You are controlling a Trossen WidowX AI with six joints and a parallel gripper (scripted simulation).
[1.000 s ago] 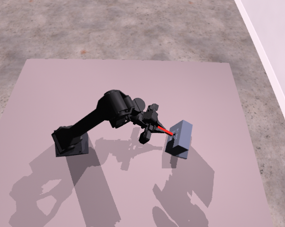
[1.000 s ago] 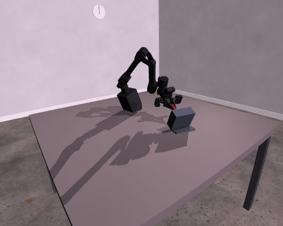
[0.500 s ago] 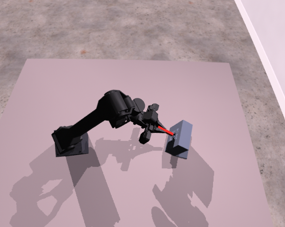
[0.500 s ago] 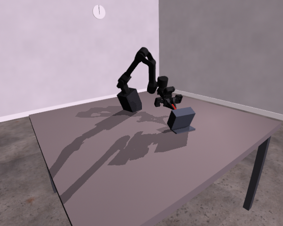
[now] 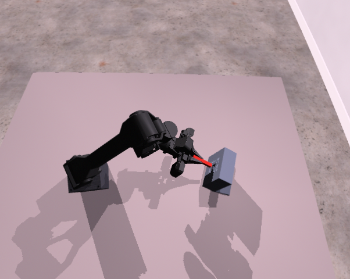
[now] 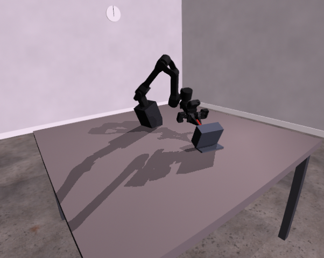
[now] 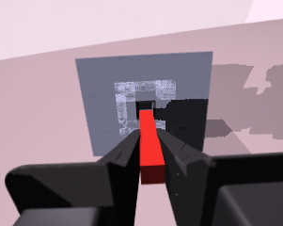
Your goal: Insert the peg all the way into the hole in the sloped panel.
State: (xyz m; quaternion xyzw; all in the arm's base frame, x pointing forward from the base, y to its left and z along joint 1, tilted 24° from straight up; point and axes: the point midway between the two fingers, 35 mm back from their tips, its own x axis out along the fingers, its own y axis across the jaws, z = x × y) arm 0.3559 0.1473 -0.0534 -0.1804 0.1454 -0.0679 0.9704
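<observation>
My hand is 120 mm short of the thin flat foot plate, 110 mm above it and 10 mm to the left of it. Also, from my hand: red peg (30 mm ahead, 10 mm below).
</observation>
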